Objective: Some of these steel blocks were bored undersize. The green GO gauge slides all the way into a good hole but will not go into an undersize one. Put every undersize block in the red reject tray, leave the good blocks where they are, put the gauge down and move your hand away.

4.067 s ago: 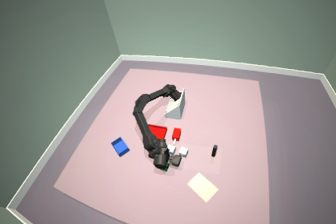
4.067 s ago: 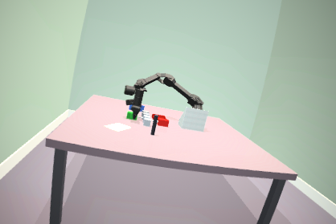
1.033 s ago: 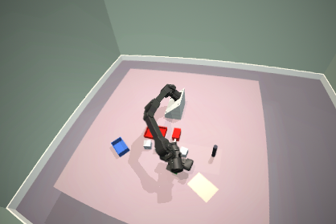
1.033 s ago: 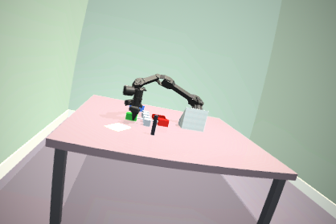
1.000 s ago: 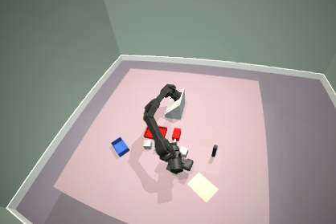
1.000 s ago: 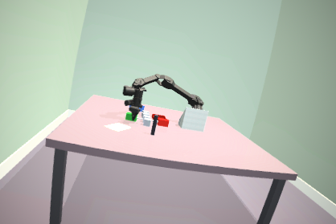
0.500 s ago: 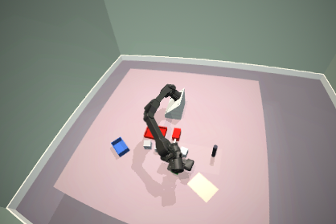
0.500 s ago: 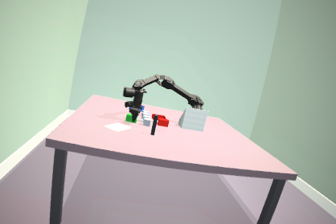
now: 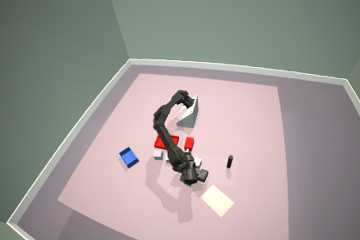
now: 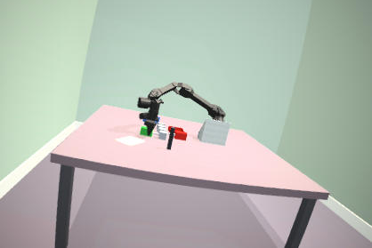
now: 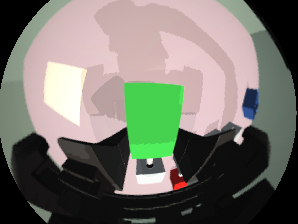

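My gripper tip is now 10 mm past the green GO gauge and 20 mm below it. The rest, counted from my gripper tip: blue tray: 20 mm behind, 410 mm to the right, 10 mm above; then small red piece: 170 mm behind, 60 mm to the right, 10 mm above; then cream sheet: 100 mm ahead, 170 mm to the left, 10 mm below.
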